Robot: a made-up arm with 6 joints.
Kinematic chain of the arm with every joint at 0, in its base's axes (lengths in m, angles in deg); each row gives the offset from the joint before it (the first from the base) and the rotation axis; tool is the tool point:
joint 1: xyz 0 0 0.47 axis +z
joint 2: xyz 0 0 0 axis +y
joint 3: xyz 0 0 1.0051 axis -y
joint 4: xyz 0 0 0 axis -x
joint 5: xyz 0.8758 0 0 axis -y
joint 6: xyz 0 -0.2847 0 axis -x
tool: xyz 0 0 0
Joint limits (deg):
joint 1: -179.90..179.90
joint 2: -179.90..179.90
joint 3: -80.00..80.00
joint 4: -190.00..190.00
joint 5: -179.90..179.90
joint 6: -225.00..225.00
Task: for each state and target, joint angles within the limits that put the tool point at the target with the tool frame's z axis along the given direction. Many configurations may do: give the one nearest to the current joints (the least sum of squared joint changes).
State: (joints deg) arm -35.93 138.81 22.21 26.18 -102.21 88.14
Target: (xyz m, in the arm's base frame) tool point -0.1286 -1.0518 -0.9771 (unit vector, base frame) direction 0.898 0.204 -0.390
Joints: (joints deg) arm -81.53 126.41 47.90 7.84 -92.98 68.36
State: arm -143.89 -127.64 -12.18 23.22 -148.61 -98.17
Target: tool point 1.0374 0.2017 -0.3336 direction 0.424 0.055 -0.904
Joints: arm -176.89 -171.00 -18.63 59.37 -175.07 -118.89
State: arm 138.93 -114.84 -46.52 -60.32 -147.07 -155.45
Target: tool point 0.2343 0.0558 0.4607 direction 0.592 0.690 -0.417
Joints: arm 147.00 -142.01 -67.63 -52.22 -148.72 -146.71
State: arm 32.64 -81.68 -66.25 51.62 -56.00 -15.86
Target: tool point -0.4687 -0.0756 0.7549 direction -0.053 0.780 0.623
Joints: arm 2.80 -123.85 -74.82 79.35 -28.58 -15.55
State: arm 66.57 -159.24 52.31 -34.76 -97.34 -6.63
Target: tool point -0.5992 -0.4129 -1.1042 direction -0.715 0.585 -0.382
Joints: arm 19.10 -179.78 52.81 -47.01 -138.67 25.15
